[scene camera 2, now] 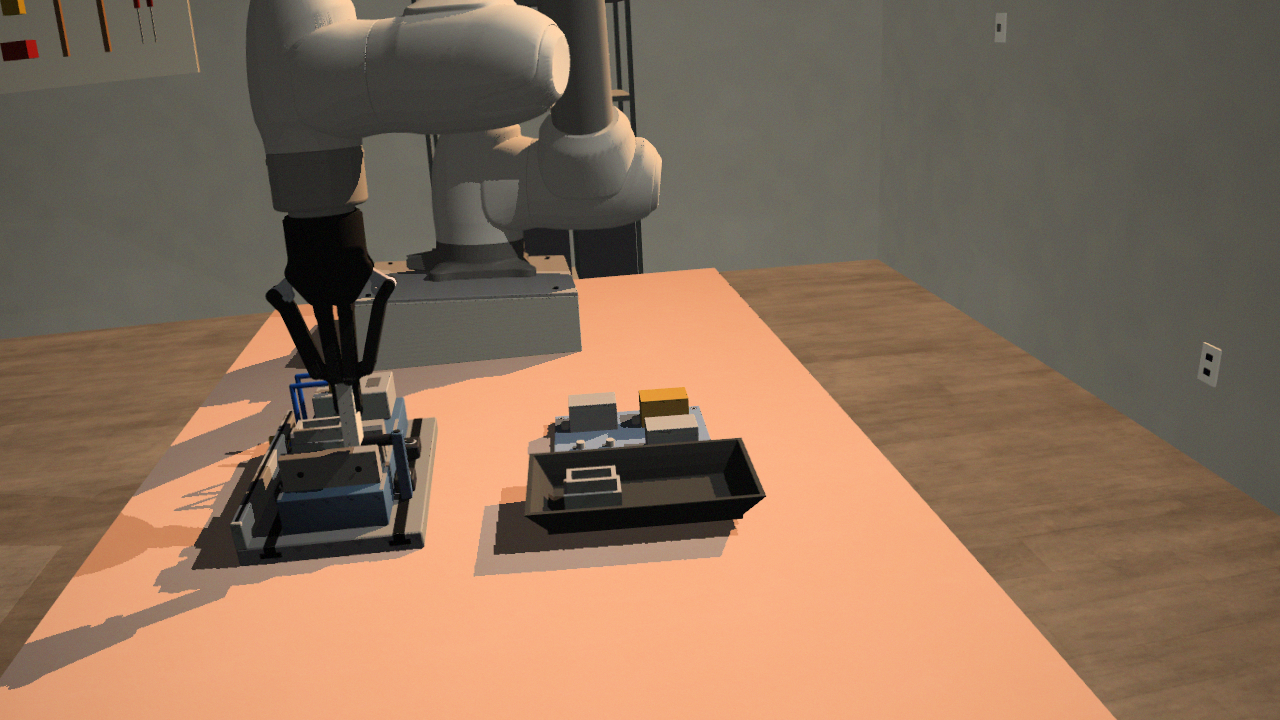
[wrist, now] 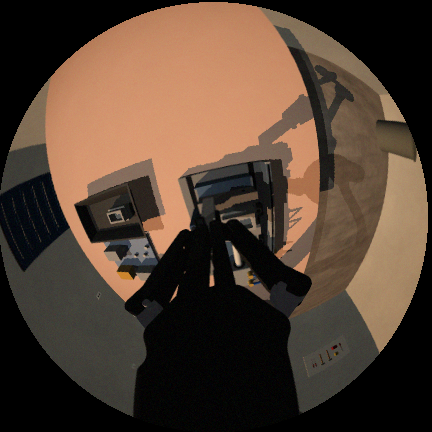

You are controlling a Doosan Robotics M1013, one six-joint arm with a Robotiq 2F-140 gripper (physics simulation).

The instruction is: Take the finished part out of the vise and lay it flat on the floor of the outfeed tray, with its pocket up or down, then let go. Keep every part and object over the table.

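Frame: origin at the arm's base, x ahead, y left, z up, level; metres.
Seen in the pictures: gripper, fingertip midpoint: (scene camera 2: 354,441) (wrist: 209,205); arm's base, link origin: (scene camera 2: 481,269).
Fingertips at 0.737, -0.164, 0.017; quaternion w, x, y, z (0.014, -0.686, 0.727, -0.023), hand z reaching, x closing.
Observation:
Pixels of each thing's middle, then the offset from my fingertips to it, as dx, dy, dz. "spot": a spot on its surface instead.
- vise, body centre: (scene camera 2: 344,451) (wrist: 235,236) -0.109, -0.029, -0.058
- finished part, body centre: (scene camera 2: 323,438) (wrist: 237,219) -0.042, -0.038, -0.010
- grey pocketed part, body centre: (scene camera 2: 592,488) (wrist: 118,213) +0.021, +0.238, -0.078
- light blue fixture plate, body centre: (scene camera 2: 631,441) (wrist: 132,257) -0.135, +0.311, -0.104
- yellow block, body centre: (scene camera 2: 663,407) (wrist: 126,271) -0.176, +0.362, -0.082
- upright plate, surface spot: (scene camera 2: 261,488) spot: -0.052, -0.115, -0.064
The vise (scene camera 2: 335,508) (wrist: 225,186), blue with grey jaws, stands on a grey base plate at the left of the table in the scene view. The finished part (scene camera 2: 313,435), light grey with a pocket on top, sits between the jaws, partly hidden by the fingers; part of it shows in the wrist view. My gripper (scene camera 2: 349,420) (wrist: 209,205) points down, shut and empty, its pale fingertips pressed together at the right side of the part in the scene view. The dark outfeed tray (scene camera 2: 644,517) (wrist: 84,223) holds another grey pocketed part (scene camera 2: 592,491) (wrist: 117,215) near one end.
Behind the tray, a light blue fixture plate (scene camera 2: 631,433) holds grey blocks (scene camera 2: 591,411) and a yellow block (scene camera 2: 663,403) (wrist: 126,272). Blue handles (scene camera 2: 309,378) stand behind the vise. An upright plate (scene camera 2: 261,488) edges the vise base's left side. The robot's base block (scene camera 2: 474,324) is farther back.

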